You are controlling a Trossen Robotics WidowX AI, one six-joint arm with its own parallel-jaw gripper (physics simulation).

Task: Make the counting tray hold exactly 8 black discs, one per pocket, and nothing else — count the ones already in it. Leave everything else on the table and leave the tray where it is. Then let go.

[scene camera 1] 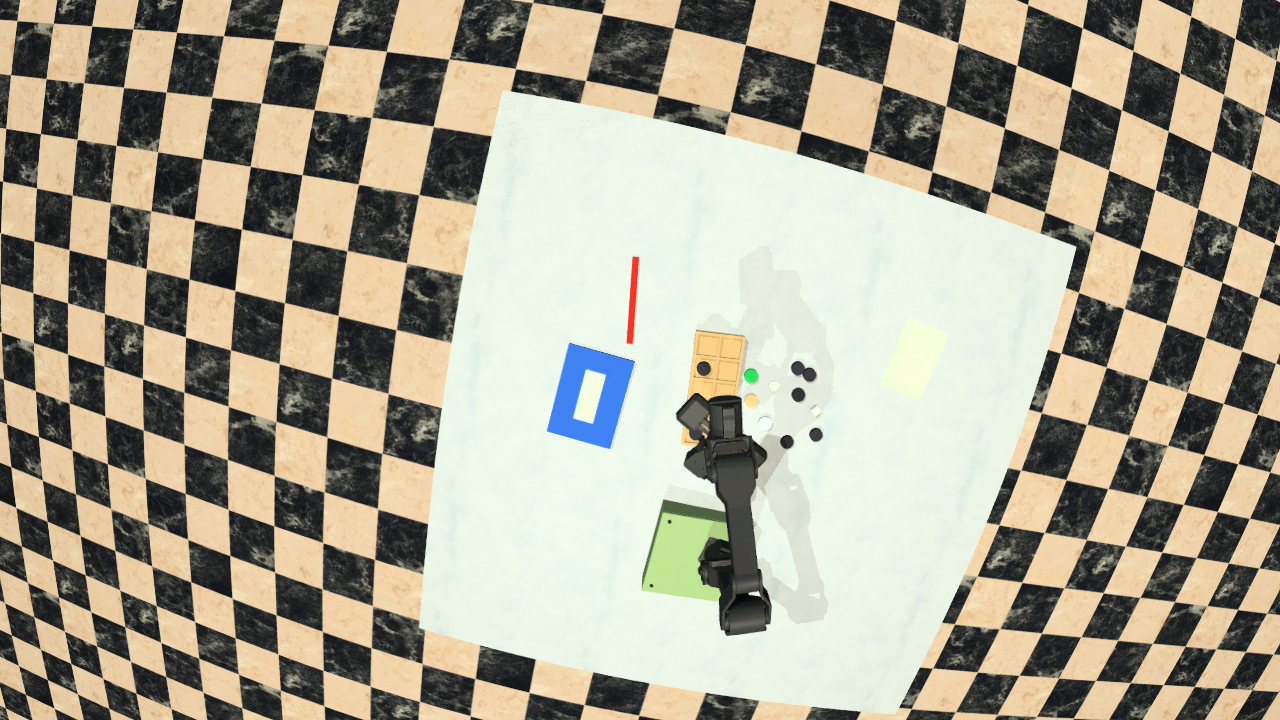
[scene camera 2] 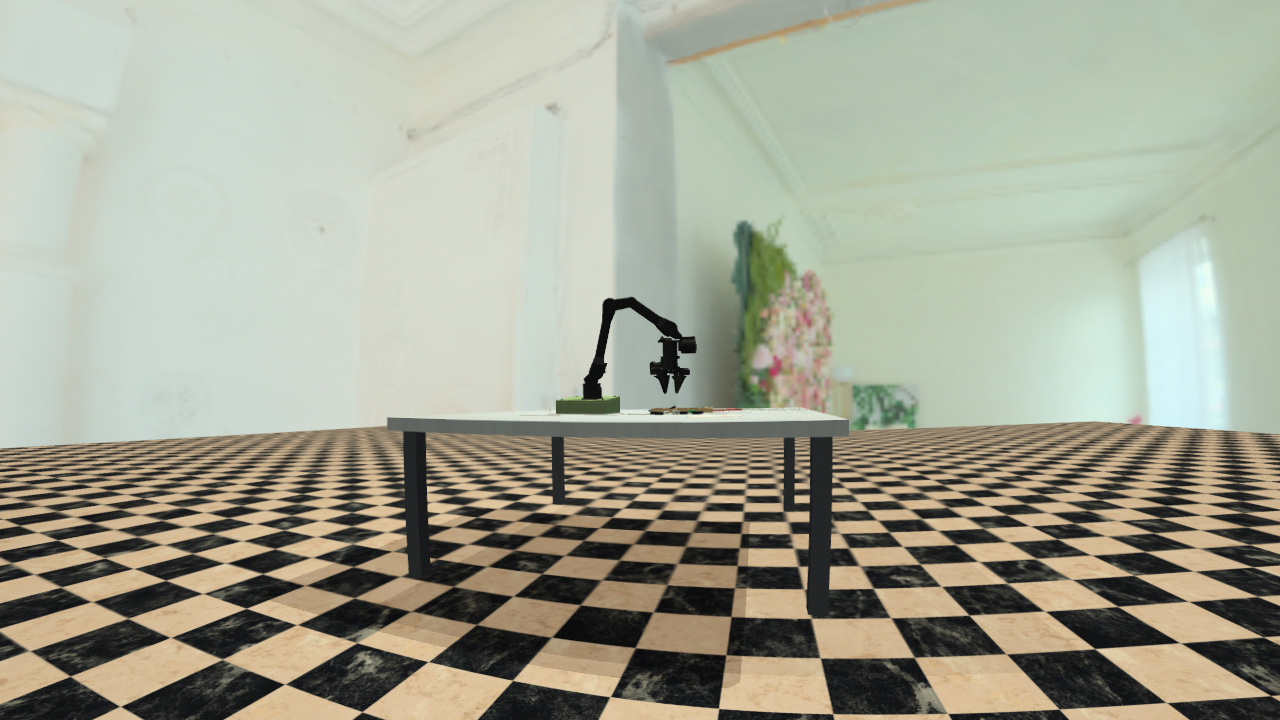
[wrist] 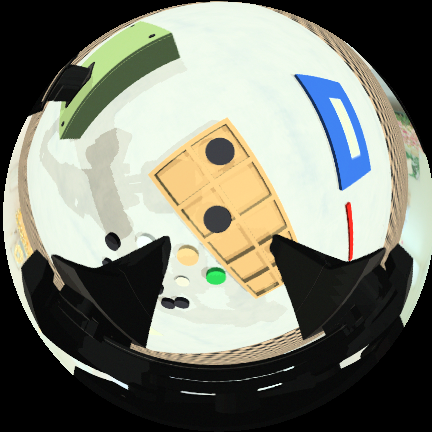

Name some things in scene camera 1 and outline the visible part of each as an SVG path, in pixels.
My gripper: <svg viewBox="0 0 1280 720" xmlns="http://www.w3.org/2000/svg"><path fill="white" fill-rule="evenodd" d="M753 440L757 466L759 468L766 461L767 452ZM694 393L676 412L676 420L689 431L700 429L707 437L705 438L702 435L698 439L699 443L686 453L683 465L696 477L703 480L707 479L711 482L707 477L704 450L707 450L707 440L714 439L710 436L708 400L701 394Z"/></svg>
A tan counting tray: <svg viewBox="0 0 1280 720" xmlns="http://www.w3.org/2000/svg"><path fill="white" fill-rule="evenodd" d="M683 426L681 445L696 446L699 440L692 440L689 437L689 430ZM696 330L687 400L694 393L701 394L706 400L720 395L737 396L745 336ZM701 361L706 361L711 366L711 371L706 376L701 376L697 372L697 365Z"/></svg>
